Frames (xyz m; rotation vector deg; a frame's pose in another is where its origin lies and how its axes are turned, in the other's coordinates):
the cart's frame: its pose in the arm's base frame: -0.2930 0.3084 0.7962 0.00 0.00 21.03
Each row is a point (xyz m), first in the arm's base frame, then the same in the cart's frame.
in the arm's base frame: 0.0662 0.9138 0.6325
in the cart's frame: 0.5525 0.4362 -0.1637
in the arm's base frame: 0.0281 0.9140 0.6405
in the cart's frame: 0.5170 0.4500 -0.1557
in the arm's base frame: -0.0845 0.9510 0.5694
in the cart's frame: 0.4252 0.5250 -0.2268
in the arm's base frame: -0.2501 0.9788 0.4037
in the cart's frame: 0.2806 0.6104 -0.3925
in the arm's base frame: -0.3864 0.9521 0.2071
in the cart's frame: 0.1438 0.6343 -0.5891
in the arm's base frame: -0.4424 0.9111 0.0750
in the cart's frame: 0.0768 0.6162 -0.7212
